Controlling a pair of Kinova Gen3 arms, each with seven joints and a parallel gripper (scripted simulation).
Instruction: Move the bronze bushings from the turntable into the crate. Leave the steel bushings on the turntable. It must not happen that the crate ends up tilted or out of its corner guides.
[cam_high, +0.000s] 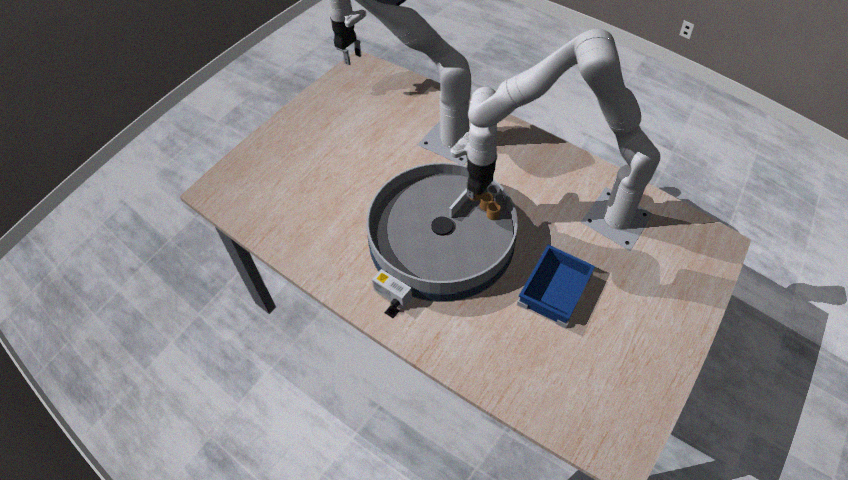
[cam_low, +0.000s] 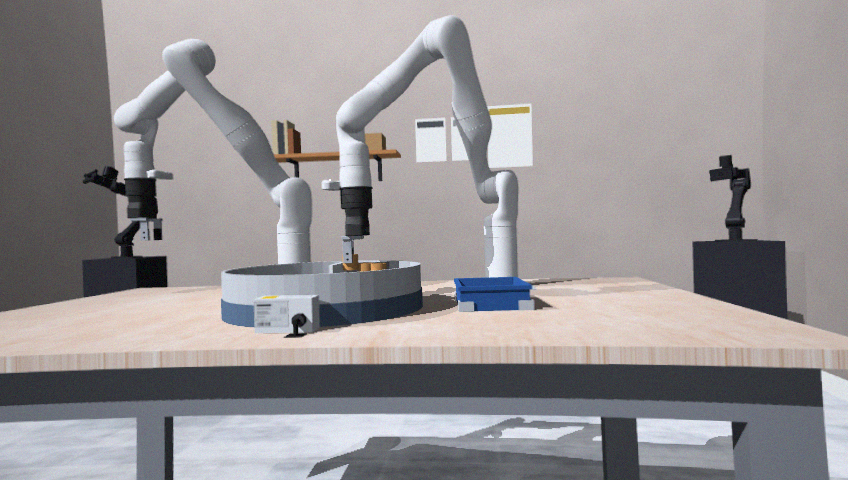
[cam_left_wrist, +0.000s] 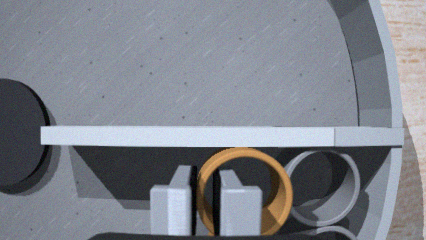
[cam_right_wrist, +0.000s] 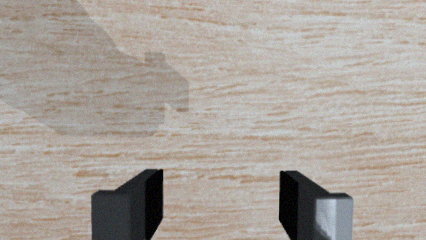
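The blue crate lies 330 mm to the left of my left hand, 90 mm below it and 90 mm ahead of it. Round my left hand: turntable (110 mm ahead, 60 mm below, 30 mm to the right).
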